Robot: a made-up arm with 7 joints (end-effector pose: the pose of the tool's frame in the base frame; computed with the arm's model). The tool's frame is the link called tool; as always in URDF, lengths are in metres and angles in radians. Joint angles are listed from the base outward.
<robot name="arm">
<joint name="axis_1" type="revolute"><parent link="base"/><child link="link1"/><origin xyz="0 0 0.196" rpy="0 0 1.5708"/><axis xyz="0 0 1"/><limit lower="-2.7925" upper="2.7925"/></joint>
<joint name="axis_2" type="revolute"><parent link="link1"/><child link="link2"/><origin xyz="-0.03 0 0.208" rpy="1.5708 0 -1.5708"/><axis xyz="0 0 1"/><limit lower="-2.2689" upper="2.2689"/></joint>
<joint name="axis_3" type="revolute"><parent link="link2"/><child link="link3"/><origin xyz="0 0.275 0.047" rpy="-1.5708 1.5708 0"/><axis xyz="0 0 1"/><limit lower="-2.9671" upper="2.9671"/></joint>
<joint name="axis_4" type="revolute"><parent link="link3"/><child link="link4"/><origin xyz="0.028 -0.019 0.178" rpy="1.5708 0 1.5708"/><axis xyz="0 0 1"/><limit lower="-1.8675" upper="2.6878"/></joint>
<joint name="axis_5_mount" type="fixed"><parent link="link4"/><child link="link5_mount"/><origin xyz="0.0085 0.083 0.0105"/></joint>
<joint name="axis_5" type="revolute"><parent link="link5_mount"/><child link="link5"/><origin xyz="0.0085 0.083 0.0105" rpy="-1.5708 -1.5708 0"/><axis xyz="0 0 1"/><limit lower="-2.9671" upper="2.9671"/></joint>
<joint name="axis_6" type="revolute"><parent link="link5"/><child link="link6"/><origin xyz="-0.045 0 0.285" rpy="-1.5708 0 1.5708"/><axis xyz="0 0 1"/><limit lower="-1.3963" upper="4.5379"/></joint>
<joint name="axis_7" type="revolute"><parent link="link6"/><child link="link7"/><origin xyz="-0.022 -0.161 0.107" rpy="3.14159 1.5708 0"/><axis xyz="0 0 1"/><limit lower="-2.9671" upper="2.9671"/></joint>
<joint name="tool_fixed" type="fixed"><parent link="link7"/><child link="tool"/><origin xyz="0 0 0" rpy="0 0 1.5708"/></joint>
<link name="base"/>
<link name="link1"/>
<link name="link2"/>
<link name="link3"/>
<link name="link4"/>
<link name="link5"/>
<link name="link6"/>
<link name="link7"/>
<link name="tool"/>
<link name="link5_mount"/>
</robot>
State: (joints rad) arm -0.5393 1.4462 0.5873 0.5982 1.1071 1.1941 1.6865
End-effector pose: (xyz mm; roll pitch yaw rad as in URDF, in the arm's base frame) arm -689.8 416.7 891.5 -0.8406 -0.8345 -0.3511
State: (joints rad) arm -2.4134 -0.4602 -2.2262 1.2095 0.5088 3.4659 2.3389
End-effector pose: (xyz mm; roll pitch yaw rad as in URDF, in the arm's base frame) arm -183.7 224.2 943.2 0.8007 -0.5444 0.8264
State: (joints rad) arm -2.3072 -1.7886 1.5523 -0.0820 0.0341 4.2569 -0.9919
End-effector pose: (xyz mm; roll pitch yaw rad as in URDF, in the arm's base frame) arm -500.0 -601.1 128.3 -1.1714 -1.0512 -0.7067
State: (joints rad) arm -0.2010 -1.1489 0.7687 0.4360 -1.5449 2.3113 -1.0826
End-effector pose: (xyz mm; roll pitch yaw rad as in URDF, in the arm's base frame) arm 727.1 -85.6 856.5 0.9553 0.4852 1.9837
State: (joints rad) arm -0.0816 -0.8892 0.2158 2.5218 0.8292 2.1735 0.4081
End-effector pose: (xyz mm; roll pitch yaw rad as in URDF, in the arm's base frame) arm 268.4 -204.9 287.3 -3.0872 -0.3088 -1.1462
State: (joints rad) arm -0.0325 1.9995 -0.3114 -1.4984 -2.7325 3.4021 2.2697
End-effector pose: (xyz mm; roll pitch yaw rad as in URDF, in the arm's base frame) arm -251.4 187.9 57.3 -1.5445 0.2919 1.2750
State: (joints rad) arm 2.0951 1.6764 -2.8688 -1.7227 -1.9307 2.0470 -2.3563
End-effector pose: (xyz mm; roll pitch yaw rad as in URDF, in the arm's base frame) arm 353.8 -177.2 781.5 -0.1873 -0.1059 -2.2037
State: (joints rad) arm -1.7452 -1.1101 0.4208 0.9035 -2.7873 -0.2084 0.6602
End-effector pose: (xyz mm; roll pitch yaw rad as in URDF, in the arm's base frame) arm 80.3 -993.3 534.9 0.7154 -0.2209 -1.0450
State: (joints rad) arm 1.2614 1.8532 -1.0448 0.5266 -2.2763 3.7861 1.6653
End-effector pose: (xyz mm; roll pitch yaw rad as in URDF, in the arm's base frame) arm -200.6 -779.6 257.4 0.6350 -0.1713 -2.9250
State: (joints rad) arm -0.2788 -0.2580 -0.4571 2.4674 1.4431 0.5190 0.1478
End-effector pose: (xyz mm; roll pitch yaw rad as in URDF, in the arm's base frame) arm 146.3 -286.5 247.1 -2.6712 0.8482 -1.8369
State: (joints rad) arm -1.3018 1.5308 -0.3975 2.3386 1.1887 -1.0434 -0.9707
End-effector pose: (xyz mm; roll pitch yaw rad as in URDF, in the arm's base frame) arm -43.5 -58.2 696.0 -2.9614 -1.0452 0.6534
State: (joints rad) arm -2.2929 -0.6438 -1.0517 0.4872 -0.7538 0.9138 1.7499
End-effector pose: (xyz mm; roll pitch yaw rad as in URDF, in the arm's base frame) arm -570.5 -406.9 1203.9 -0.9795 -0.8129 0.7347
